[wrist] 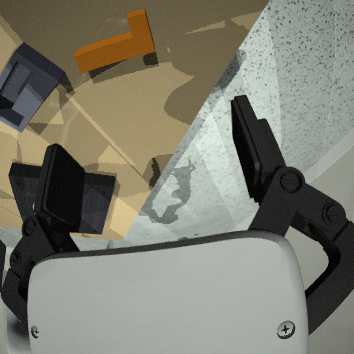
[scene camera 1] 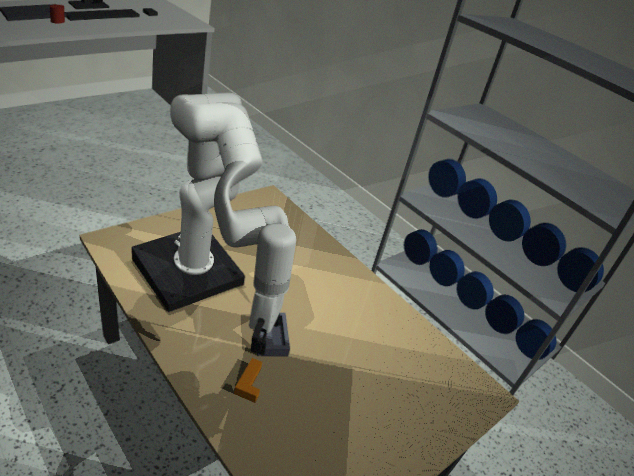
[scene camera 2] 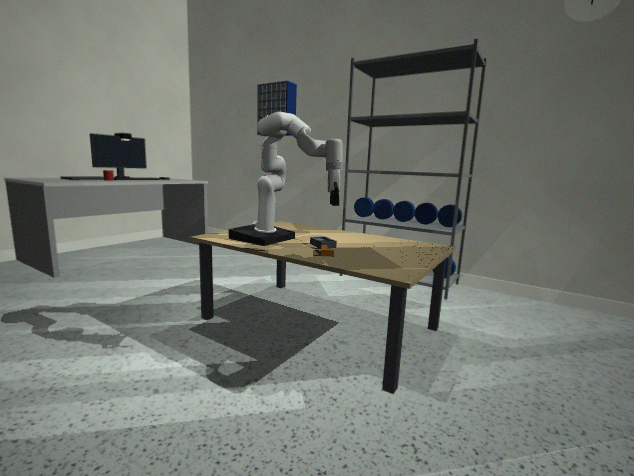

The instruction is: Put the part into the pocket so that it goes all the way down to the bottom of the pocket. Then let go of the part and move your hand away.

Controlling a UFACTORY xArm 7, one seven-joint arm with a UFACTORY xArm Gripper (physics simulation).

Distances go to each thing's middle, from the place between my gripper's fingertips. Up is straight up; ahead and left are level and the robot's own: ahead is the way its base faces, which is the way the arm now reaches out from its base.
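Labels:
I see the orange L-shaped part (wrist: 137, 41), which is 3 cm to the left of my hand, 4 cm behind it and 23 cm below it. Going by their middles, the orange L-shaped part is the nearest to my hand of the things named here. There is also the dark pocket block (scene camera 1: 277, 340), and from my hand it is 12 cm behind, 19 cm to the left and 23 cm below.

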